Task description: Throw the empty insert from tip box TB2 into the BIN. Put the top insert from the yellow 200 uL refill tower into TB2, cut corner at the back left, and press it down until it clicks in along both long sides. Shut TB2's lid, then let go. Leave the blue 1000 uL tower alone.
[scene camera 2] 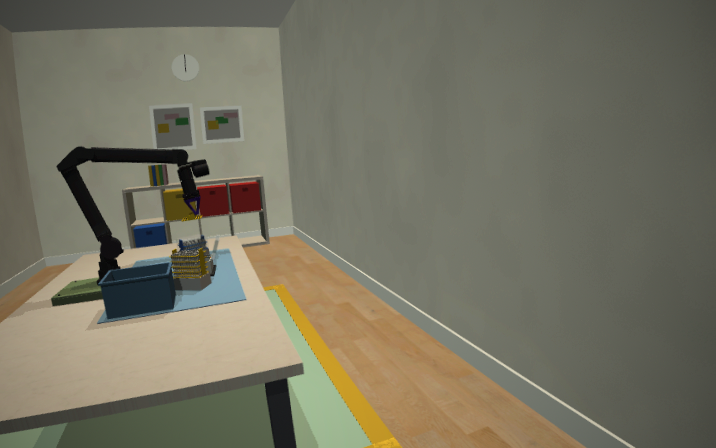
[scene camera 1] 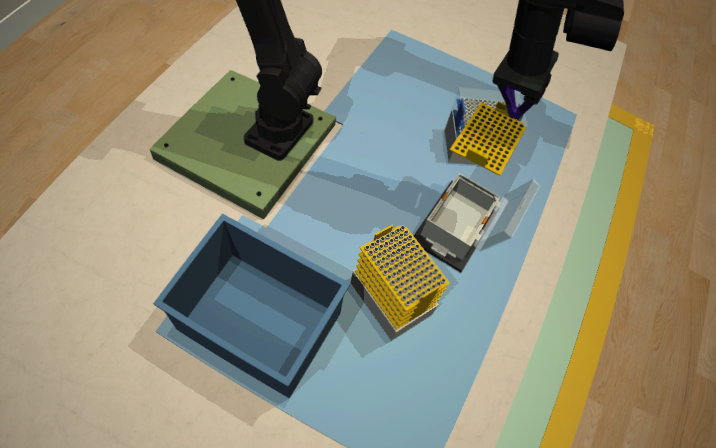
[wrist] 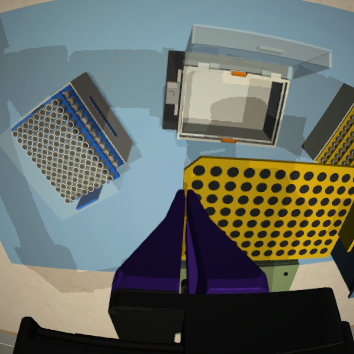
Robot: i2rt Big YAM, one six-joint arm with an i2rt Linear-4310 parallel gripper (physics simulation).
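My gripper (scene camera 1: 514, 115) (scene camera 2: 195, 213) (wrist: 184, 197) is shut on one end of the empty yellow insert (scene camera 1: 488, 138) (scene camera 2: 189, 218) (wrist: 270, 205), high above the mat. In scene camera 1 the insert overlaps the blue tower (scene camera 1: 459, 112) (scene camera 2: 192, 244) (wrist: 65, 145); scene camera 2 shows a wide height gap. TB2 (scene camera 1: 444, 236) (wrist: 180, 110) has an empty inside, with orange clips on both long sides. Its clear lid (scene camera 1: 520, 208) (wrist: 260, 48) stands open. The yellow refill tower (scene camera 1: 403, 269) (scene camera 2: 189, 265) (wrist: 336, 135) has tips in its top insert.
The blue-grey BIN (scene camera 1: 227, 342) (scene camera 2: 139, 296) stands beside the yellow tower, near the green base plate (scene camera 1: 200, 132) (scene camera 2: 76, 289). Its inside shows no insert in scene camera 1. TB2 sits in a dark holder (scene camera 1: 458, 265) (wrist: 171, 60) between the two towers.
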